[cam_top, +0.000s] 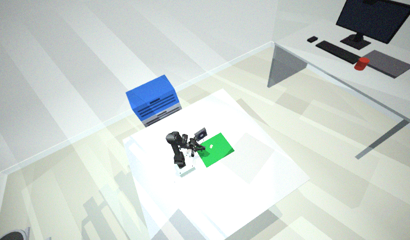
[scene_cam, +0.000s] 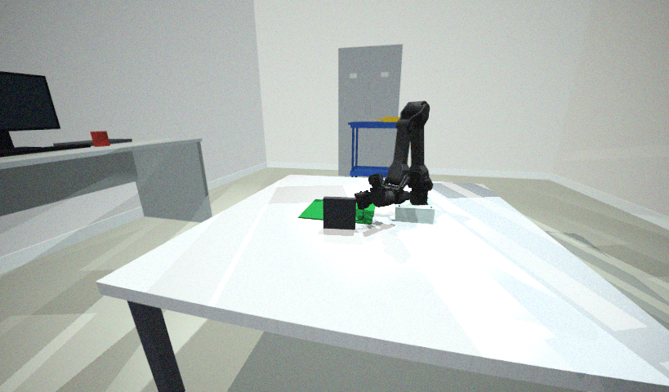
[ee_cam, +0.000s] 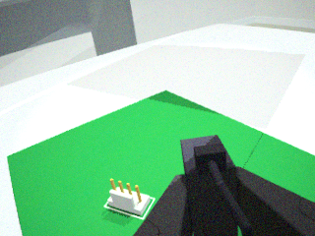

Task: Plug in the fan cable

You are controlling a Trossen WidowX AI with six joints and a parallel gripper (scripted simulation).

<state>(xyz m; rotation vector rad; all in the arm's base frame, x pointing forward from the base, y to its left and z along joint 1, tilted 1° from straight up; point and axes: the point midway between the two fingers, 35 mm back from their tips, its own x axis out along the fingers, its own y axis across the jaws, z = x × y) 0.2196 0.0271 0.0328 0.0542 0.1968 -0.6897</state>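
The four-pin fan header lies 80 mm below my gripper tip and 80 mm ahead of it. Round my gripper tip: green board 100 mm below, 90 mm ahead, 30 mm to the right; black fan 140 mm to the left, 70 mm ahead, 20 mm below; dark grey plug 10 mm below.
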